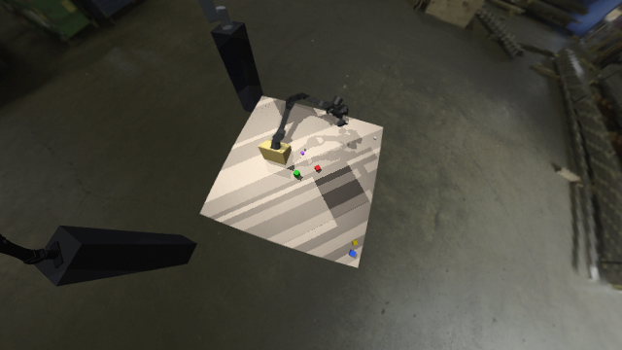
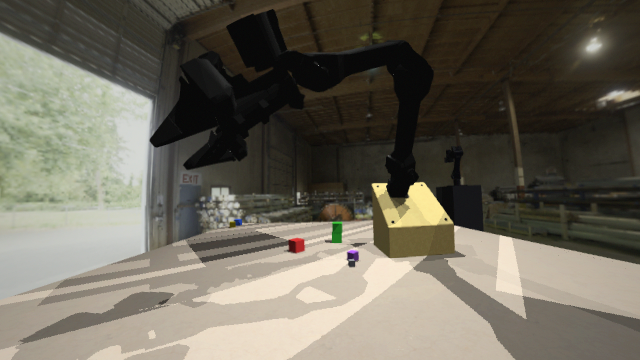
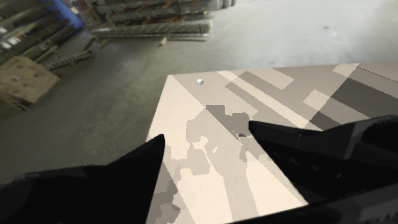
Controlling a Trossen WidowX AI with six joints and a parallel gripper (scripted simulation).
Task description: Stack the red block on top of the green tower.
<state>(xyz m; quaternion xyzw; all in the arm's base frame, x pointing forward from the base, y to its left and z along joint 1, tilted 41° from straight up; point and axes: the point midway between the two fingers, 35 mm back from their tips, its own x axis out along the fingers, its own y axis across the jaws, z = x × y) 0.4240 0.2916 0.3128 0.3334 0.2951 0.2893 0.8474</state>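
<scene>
My gripper tip is now 40 cm to the left of the red block, 22 cm above it and 10 cm past it. From my gripper tip the other things lie so: blue block: 94 cm to the right, 37 cm ahead, 22 cm below; then small purple block: 31 cm to the right, 27 cm behind, 22 cm below; then yellow block: 86 cm to the right, 36 cm ahead, 22 cm below.
</scene>
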